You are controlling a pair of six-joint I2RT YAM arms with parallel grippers.
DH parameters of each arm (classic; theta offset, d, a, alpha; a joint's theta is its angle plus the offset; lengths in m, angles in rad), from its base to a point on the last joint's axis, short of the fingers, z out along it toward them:
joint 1: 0 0.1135 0.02 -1.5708
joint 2: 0 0 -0.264 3.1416
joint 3: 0.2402 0 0.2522 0
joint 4: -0.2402 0 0.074 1.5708
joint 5: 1.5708 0 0 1.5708
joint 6: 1.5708 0.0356 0 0
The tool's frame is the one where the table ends.
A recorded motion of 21 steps. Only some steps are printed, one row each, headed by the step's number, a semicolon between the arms.
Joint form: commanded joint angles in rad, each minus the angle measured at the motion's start. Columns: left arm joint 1, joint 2, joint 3, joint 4, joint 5, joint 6; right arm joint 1, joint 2, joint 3, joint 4, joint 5, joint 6.
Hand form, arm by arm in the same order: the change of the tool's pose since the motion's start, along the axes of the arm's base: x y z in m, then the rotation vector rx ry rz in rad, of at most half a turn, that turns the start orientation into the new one. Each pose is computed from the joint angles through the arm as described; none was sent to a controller.
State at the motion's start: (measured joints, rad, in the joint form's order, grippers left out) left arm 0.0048 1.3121 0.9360 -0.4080 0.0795 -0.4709; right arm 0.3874 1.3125 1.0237 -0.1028 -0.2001 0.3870
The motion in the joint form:
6: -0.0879 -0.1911 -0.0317 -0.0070 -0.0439 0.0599; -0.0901 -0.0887 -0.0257 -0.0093 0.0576 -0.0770
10: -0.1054 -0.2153 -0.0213 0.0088 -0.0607 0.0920; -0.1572 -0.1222 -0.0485 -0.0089 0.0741 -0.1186
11: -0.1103 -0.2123 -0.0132 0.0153 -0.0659 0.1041; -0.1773 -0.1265 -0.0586 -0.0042 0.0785 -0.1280
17: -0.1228 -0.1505 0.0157 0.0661 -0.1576 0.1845; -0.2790 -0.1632 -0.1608 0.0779 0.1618 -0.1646
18: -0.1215 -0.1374 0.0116 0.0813 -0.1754 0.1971; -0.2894 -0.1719 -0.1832 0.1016 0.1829 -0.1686
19: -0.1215 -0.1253 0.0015 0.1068 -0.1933 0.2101; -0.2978 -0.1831 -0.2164 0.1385 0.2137 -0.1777
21: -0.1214 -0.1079 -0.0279 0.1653 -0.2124 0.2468; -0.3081 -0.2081 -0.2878 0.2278 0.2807 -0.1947
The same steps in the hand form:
6: -0.0350 -0.0202 0.0352 0.0679 -0.1586 -0.0932; -0.0084 -0.0334 0.0143 -0.0638 -0.0937 -0.1167
10: -0.0383 -0.0236 0.0456 0.0998 -0.2123 -0.1159; -0.0106 -0.0541 0.0149 -0.1039 -0.1214 -0.1850
11: -0.0371 -0.0247 0.0483 0.1115 -0.2250 -0.1236; -0.0102 -0.0599 0.0129 -0.1149 -0.1235 -0.2058
17: -0.0211 -0.0264 0.0487 0.2295 -0.2448 -0.1126; -0.0133 -0.0914 -0.0057 -0.1794 -0.1487 -0.3730
18: -0.0179 -0.0258 0.0456 0.2508 -0.2419 -0.1055; -0.0149 -0.0952 -0.0091 -0.1887 -0.1588 -0.4026
19: -0.0147 -0.0255 0.0415 0.2720 -0.2441 -0.0990; -0.0171 -0.0987 -0.0143 -0.2043 -0.1752 -0.4382
21: -0.0102 -0.0254 0.0326 0.3120 -0.2545 -0.1048; -0.0227 -0.1043 -0.0243 -0.2310 -0.2191 -0.5107

